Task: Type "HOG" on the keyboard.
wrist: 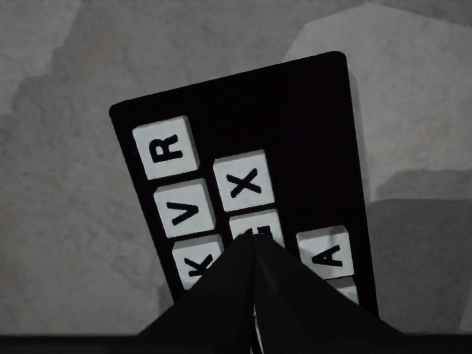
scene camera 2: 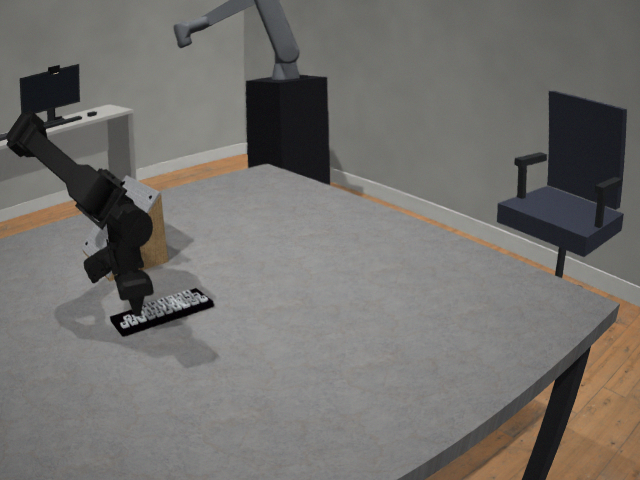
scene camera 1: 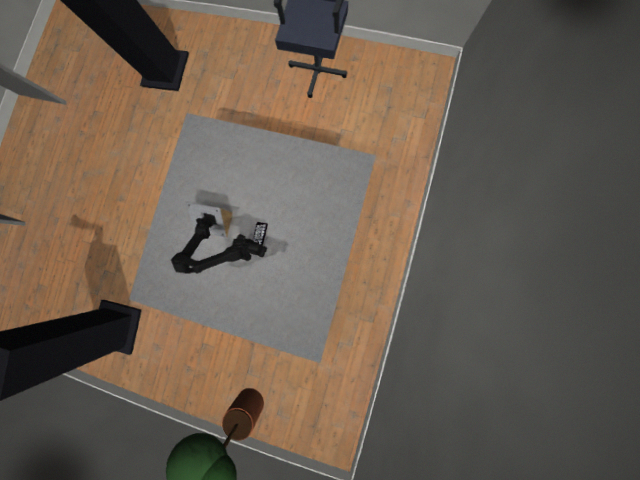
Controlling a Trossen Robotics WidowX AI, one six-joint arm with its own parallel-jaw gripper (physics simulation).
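Places are measured from the arm's base along level axes (x right, y up, z back), in metres.
Where they show: gripper, between the fingertips: (wrist: 252,247) (scene camera 2: 137,315); arm's base, origin of its link: (scene camera 1: 210,218).
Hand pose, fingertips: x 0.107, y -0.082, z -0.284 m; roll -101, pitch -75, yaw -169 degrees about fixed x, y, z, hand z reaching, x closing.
Things, the pixels of their top centre, and the offset from my fingertips. Level surfaces: height alone.
- black keyboard, centre of its top: (scene camera 2: 159,306) (scene camera 1: 258,238) dx -0.049, dy +0.002, dz +0.001 m
- G key, centre of its top: (wrist: 258,238) dx +0.003, dy +0.000, dz +0.002 m
- X key, centre of its top: (wrist: 244,184) dx +0.021, dy +0.002, dz +0.003 m
- K key, centre of its top: (wrist: 200,266) dx -0.002, dy +0.002, dz -0.017 m
- grey table, height of its surface: dy -0.015 m
- R key, centre of its top: (wrist: 165,150) dx +0.036, dy +0.002, dz -0.016 m
- V key, centre of its top: (wrist: 184,211) dx +0.017, dy +0.002, dz -0.016 m
A black keyboard (scene camera 1: 265,225) (scene camera 2: 207,304) (wrist: 320,120) with white letter keys lies flat on the table. My gripper (scene camera 2: 138,313) (wrist: 252,247) is shut and empty, pointing down at one end of the keyboard. In the wrist view its tips cover part of the G key (wrist: 253,220), which sits below the X key (wrist: 244,181). The tips look at or very near the G key; I cannot tell whether they touch or press it. The K key (wrist: 198,260) is to the left and partly hidden, and the A key (wrist: 327,253) is to the right. The H and O keys cannot be made out.
The grey table (scene camera 1: 289,180) (scene camera 2: 361,310) carries the arm's wooden wedge base (scene camera 2: 159,237) behind the keyboard. The R key (wrist: 166,148) and V key (wrist: 185,209) are near the keyboard's left edge in the wrist view. An office chair (scene camera 1: 312,25) (scene camera 2: 563,214) stands beyond the table.
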